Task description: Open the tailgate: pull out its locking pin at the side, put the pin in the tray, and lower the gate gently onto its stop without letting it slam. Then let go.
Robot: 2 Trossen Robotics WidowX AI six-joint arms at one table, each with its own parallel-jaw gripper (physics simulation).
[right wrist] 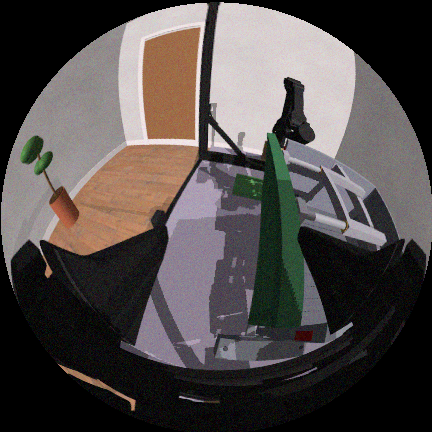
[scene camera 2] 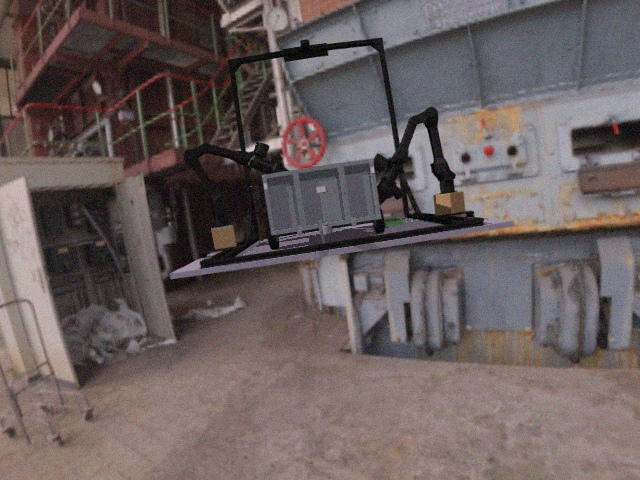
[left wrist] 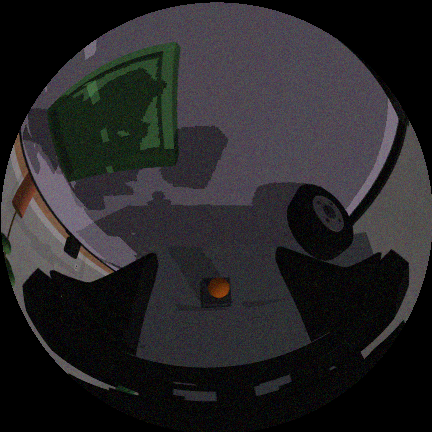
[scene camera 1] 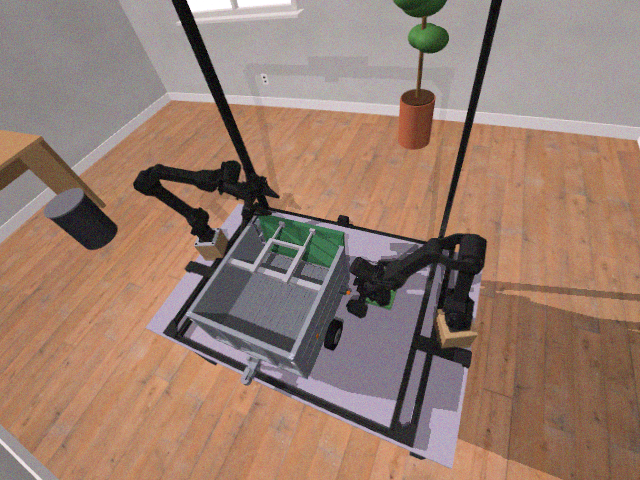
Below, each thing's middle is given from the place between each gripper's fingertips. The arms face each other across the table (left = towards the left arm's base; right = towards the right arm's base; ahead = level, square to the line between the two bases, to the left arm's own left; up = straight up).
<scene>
My left gripper is now 13 cm short of the grey truck bed [scene camera 2: 321, 198], 22 cm to the left of it and 5 cm below it.
Right now the grey truck bed is 290 mm ahead of my right hand, 130 mm to the left of it and 160 mm below it.
</scene>
